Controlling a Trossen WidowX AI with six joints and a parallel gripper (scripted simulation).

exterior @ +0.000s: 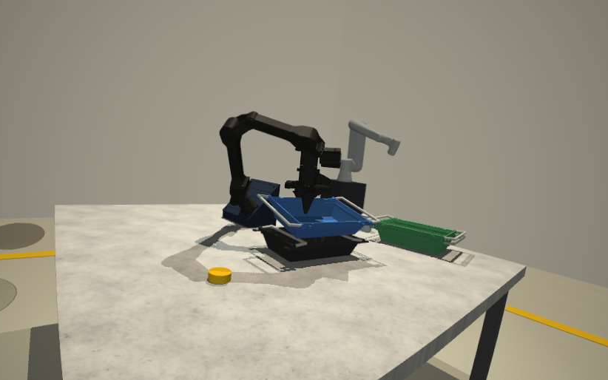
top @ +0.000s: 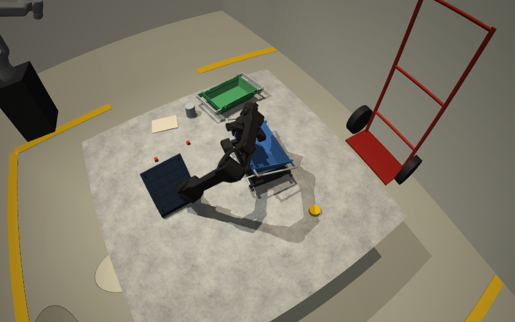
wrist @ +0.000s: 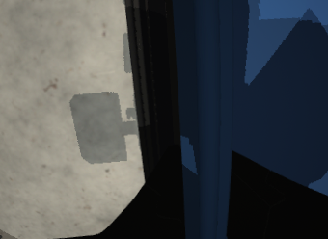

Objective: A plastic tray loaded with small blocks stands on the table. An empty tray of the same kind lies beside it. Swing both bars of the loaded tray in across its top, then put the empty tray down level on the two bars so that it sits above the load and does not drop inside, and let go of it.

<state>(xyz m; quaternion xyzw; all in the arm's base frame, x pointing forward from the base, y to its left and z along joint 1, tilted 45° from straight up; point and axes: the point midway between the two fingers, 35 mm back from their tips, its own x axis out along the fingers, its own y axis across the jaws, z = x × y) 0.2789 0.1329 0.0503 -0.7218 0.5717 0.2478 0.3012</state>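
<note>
My gripper tip is now 8 cm short of the blue tray and 2 cm below it. The rest, counted from my gripper tip: beige card (30 cm behind, 43 cm to the left, 11 cm below); grey cylinder (14 cm behind, 44 cm to the left, 7 cm below); yellow disc (19 cm ahead, 34 cm to the right, 10 cm below).
</note>
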